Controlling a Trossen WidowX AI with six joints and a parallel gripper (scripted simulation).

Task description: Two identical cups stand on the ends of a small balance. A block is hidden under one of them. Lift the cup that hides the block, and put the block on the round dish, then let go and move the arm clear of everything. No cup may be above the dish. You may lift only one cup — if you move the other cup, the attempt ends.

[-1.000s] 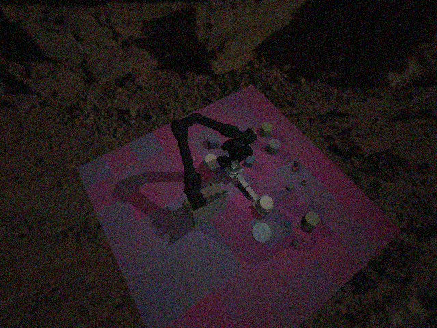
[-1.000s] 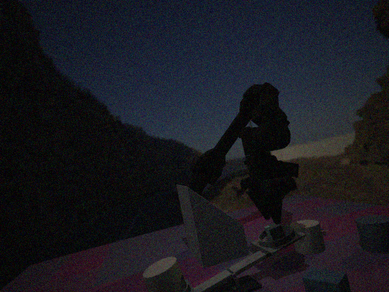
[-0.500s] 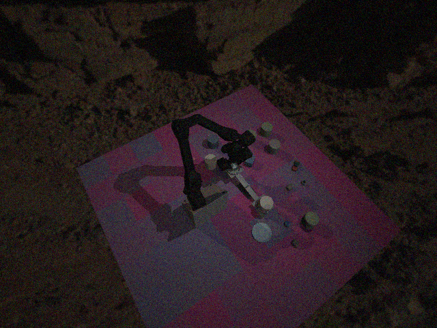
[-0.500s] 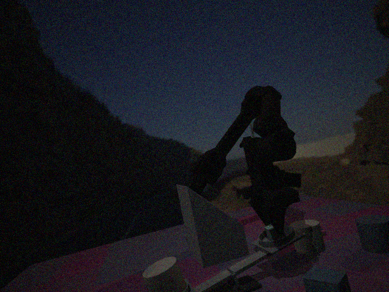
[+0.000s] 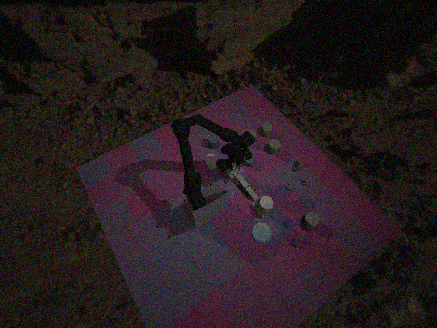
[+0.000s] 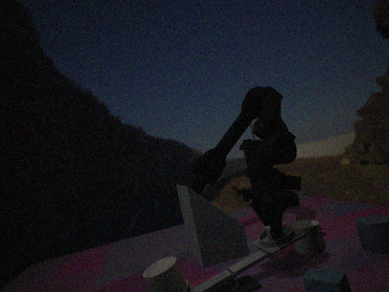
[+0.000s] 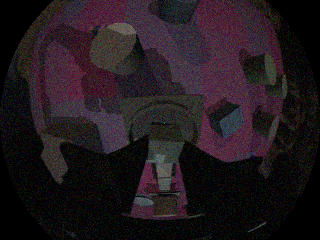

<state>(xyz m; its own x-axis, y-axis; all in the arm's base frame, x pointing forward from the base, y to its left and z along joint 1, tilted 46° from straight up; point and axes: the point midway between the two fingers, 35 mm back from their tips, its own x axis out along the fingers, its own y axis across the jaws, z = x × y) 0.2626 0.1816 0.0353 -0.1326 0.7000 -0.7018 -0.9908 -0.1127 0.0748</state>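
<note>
The round dish lies 36 cm to the right of my gripper tip, 8 cm below it and 3 cm behind it. The rest, counted from my gripper tip: small balance: 12 cm to the right, 4 cm below, 3 cm ahead; then grey-blue cup: 22 cm to the left, 4 cm below, 1 cm behind.
</note>
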